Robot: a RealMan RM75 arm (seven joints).
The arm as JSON. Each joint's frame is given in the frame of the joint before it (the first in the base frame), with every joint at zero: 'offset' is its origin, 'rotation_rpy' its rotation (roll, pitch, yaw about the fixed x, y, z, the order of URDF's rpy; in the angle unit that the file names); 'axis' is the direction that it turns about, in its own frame. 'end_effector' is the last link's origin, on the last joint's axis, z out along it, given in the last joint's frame.
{
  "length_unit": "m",
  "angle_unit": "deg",
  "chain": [
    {
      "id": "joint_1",
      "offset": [
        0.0,
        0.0,
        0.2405
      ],
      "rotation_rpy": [
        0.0,
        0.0,
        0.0
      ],
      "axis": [
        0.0,
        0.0,
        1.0
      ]
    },
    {
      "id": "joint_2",
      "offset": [
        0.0,
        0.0,
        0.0
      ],
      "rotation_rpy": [
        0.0,
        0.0,
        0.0
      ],
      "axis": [
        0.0,
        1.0,
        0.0
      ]
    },
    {
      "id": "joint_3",
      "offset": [
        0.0,
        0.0,
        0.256
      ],
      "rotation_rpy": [
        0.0,
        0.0,
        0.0
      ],
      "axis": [
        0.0,
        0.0,
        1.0
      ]
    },
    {
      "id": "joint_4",
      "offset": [
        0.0,
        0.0,
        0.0
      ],
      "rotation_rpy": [
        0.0,
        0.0,
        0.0
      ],
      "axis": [
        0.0,
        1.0,
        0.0
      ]
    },
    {
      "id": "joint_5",
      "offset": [
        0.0,
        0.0,
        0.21
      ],
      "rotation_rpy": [
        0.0,
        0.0,
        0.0
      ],
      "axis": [
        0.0,
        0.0,
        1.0
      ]
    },
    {
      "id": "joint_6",
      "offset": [
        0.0,
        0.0,
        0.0
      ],
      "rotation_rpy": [
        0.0,
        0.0,
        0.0
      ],
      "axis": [
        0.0,
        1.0,
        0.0
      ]
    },
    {
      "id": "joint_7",
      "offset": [
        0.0,
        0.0,
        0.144
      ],
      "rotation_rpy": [
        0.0,
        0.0,
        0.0
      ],
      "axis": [
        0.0,
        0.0,
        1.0
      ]
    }
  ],
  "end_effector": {
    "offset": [
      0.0,
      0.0,
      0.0
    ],
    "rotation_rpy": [
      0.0,
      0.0,
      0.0
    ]
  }
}
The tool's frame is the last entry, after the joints.
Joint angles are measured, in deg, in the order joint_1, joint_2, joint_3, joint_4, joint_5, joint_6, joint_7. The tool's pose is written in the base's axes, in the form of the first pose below.
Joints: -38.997, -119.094, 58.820, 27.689, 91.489, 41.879, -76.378
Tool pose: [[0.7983 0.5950 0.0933], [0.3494 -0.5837 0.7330], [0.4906 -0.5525 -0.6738]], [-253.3 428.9 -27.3]
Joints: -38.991, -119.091, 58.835, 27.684, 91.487, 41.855, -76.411
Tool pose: [[0.7980 0.5955 0.0928], [0.3499 -0.5832 0.7331], [0.4906 -0.5525 -0.6738]], [-253.4 428.9 -27.3]
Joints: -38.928, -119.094, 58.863, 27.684, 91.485, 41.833, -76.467
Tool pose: [[0.7972 0.5967 0.0918], [0.3514 -0.5823 0.7331], [0.4908 -0.5522 -0.6739]], [-253.8 428.6 -27.4]
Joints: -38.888, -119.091, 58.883, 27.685, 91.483, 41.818, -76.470
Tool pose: [[0.7971 0.5969 0.0910], [0.3520 -0.5819 0.7332], [0.4906 -0.5524 -0.6739]], [-254.1 428.4 -27.4]
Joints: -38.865, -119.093, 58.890, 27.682, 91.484, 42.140, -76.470
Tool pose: [[0.7969 0.5966 0.0950], [0.3514 -0.5857 0.7304], [0.4914 -0.5486 -0.6764]], [-253.7 427.9 -27.8]
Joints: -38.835, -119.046, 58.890, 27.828, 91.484, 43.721, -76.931
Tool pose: [[0.7924 0.5988 0.1164], [0.3494 -0.6020 0.7180], [0.5000 -0.5282 -0.6863]], [-250.6 426.3 -28.5]
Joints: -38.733, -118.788, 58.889, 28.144, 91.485, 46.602, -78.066
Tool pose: [[0.7820 0.6041 0.1532], [0.3488 -0.6280 0.6957], [0.5165 -0.4906 -0.7018]], [-245.7 423.7 -28.2]
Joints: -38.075, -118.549, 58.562, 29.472, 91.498, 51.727, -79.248
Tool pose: [[0.7695 0.5999 0.2191], [0.3365 -0.6724 0.6593], [0.5428 -0.4335 -0.7193]], [-237.8 417.9 -25.5]
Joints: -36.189, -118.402, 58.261, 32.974, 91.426, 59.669, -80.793
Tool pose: [[0.7553 0.5732 0.3178], [0.3074 -0.7381 0.6006], [0.5788 -0.3559 -0.7337]], [-226.7 406.3 -17.8]
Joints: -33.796, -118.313, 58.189, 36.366, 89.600, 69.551, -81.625
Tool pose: [[0.7270 0.5256 0.4418], [0.2734 -0.8119 0.5158], [0.6298 -0.2542 -0.7340]], [-214.4 387.7 -9.0]
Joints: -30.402, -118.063, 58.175, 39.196, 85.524, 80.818, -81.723
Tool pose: [[0.6721 0.4609 0.5796], [0.2386 -0.8757 0.4198], [0.7010 -0.1439 -0.6985]], [-206.6 361.4 4.7]
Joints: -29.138, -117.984, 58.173, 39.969, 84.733, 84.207, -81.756
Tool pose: [[0.6583 0.4388 0.6116], [0.2334 -0.8915 0.3884], [0.7156 -0.1129 -0.6893]], [-206.9 351.6 8.4]
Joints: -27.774, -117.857, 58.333, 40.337, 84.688, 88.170, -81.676
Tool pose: [[0.6515 0.4107 0.6378], [0.2379 -0.9090 0.3423], [0.7204 -0.0713 -0.6899]], [-209.2 338.6 9.8]
